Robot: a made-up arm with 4 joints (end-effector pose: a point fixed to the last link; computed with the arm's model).
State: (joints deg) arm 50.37 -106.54 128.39 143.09
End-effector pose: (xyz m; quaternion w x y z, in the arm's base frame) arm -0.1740 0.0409 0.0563 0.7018 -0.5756 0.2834 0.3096
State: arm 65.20 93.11 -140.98 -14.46
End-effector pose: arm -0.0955 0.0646 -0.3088 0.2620 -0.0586 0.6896 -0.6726
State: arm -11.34 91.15 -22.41 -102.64
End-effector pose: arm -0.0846 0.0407 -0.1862 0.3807 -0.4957 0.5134 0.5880
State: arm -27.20 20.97 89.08 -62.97
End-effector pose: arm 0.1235 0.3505 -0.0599 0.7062 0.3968 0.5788 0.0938
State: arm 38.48 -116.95 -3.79 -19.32
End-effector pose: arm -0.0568 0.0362 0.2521 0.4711 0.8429 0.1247 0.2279
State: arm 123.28 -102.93 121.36 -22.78
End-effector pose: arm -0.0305 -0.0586 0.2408 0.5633 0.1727 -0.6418 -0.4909
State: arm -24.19 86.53 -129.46 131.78
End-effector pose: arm 0.0511 0.1899 -0.1091 0.6709 0.3585 -0.6250 -0.1750
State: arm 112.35 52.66 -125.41 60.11
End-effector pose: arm -0.2860 -0.1640 -0.1449 0.1955 0.7814 -0.2553 0.5348
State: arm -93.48 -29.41 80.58 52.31
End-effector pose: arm 0.3958 0.0073 -0.0372 0.3739 0.4012 0.5175 -0.6569
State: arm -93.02 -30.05 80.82 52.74
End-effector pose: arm 0.3954 0.0109 -0.0349 0.3771 0.4009 0.5198 -0.6533
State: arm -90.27 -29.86 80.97 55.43
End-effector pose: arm 0.3915 0.0297 -0.0402 0.3765 0.3748 0.5399 -0.6529
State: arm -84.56 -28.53 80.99 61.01
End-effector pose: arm 0.3797 0.0672 -0.0548 0.3710 0.3119 0.5779 -0.6566
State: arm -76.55 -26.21 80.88 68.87
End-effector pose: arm 0.3548 0.1157 -0.0757 0.3607 0.2145 0.6188 -0.6641
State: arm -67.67 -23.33 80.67 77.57
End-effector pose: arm 0.3173 0.1618 -0.0969 0.3479 0.0989 0.6448 -0.6734
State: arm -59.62 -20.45 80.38 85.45
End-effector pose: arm 0.2762 0.1949 -0.1138 0.3349 -0.0098 0.6493 -0.6827
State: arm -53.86 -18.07 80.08 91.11
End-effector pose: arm 0.2438 0.2127 -0.1247 0.3239 -0.0890 0.6405 -0.6906
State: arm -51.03 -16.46 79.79 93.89
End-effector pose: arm 0.2270 0.2190 -0.1308 0.3164 -0.1297 0.6310 -0.6963
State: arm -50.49 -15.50 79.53 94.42
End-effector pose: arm 0.2231 0.2190 -0.1340 0.3118 -0.1409 0.6266 -0.7002
